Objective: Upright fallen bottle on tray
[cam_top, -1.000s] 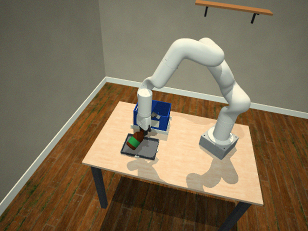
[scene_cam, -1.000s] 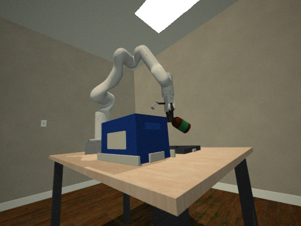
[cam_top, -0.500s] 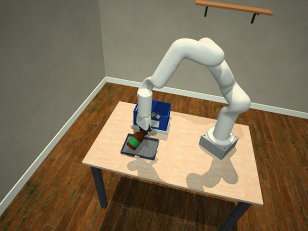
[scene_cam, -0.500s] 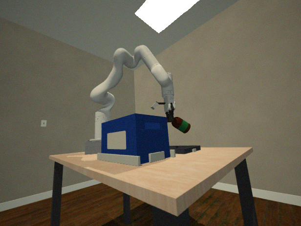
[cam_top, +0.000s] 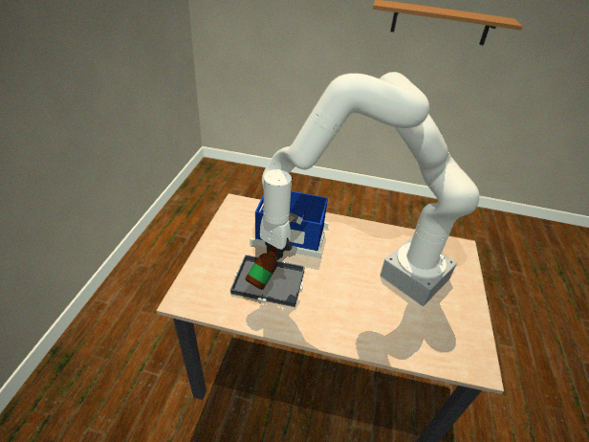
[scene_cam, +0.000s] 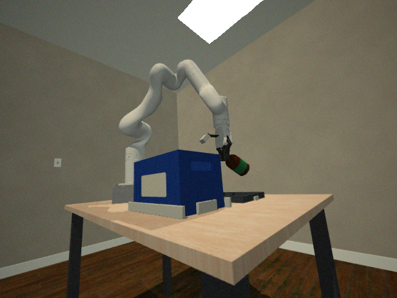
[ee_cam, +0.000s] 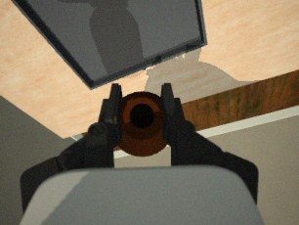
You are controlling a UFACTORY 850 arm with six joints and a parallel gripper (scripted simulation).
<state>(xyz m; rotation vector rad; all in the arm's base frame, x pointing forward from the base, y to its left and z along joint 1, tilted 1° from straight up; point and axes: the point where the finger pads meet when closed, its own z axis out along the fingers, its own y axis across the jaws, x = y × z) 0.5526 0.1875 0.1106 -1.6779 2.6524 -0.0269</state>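
The bottle is 2 cm ahead of my hand, 5 cm to the left of it and 3 cm below it. Round my hand: dark tray (2 cm ahead, 3 cm to the right, 19 cm below); blue crate (1 cm behind, 32 cm to the right, 12 cm below).
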